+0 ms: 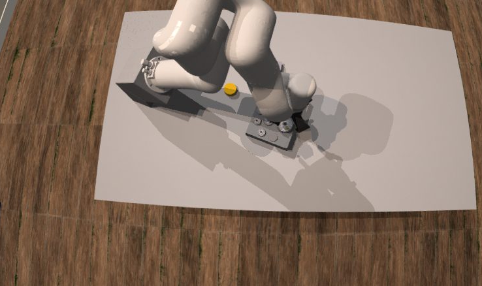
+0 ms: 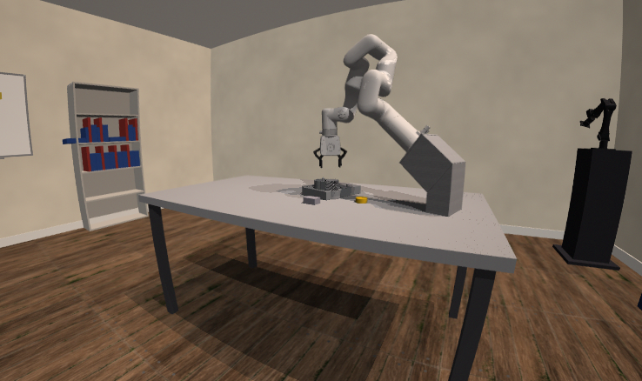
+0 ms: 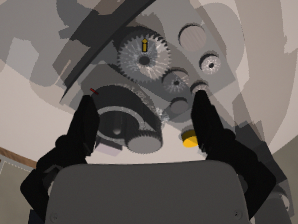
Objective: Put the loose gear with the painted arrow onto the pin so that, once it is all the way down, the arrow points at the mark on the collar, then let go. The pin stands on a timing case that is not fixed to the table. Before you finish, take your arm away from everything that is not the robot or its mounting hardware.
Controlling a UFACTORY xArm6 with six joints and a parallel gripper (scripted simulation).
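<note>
The gear lies 8 cm below my hand and 1 cm to the right of it. Also, from my hand: small grey block: 26 cm to the left, 12 cm below, 4 cm behind; then yellow disc: 22 cm behind, 14 cm to the left, 13 cm below.
</note>
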